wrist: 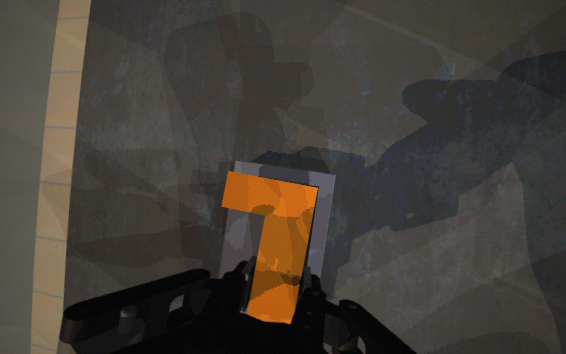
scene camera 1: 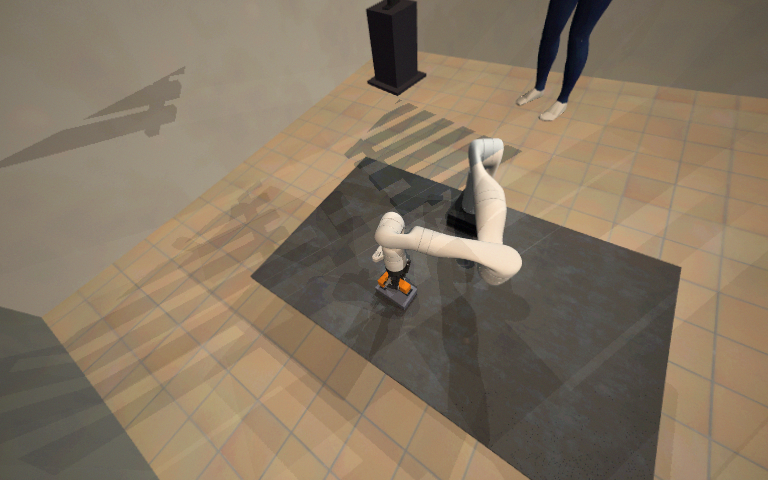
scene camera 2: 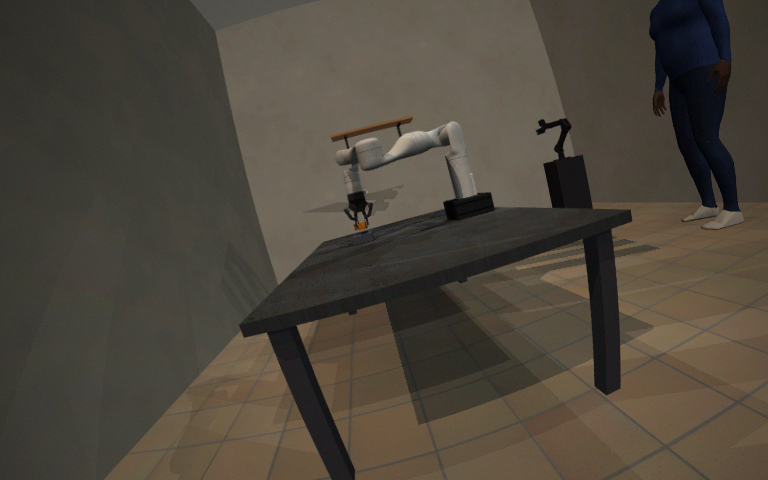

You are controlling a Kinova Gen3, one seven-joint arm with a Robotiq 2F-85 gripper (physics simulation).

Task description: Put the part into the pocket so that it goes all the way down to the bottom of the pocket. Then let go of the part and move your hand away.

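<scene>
The orange part has a long bar and a shorter arm to the left at its far end in the wrist view. My gripper is shut on its long bar. The grey block with the pocket lies on the table right under the part. The part is low over the block, its edges nearly parallel to the block's; whether they touch cannot be told. In the wrist view the short arm's end reaches slightly past the block's left edge. The pocket opening is hidden under the part.
The dark table carries the block and my arm's black base. The table edge is left of the block in the wrist view. Away from the table stand a dark pedestal and a person in blue.
</scene>
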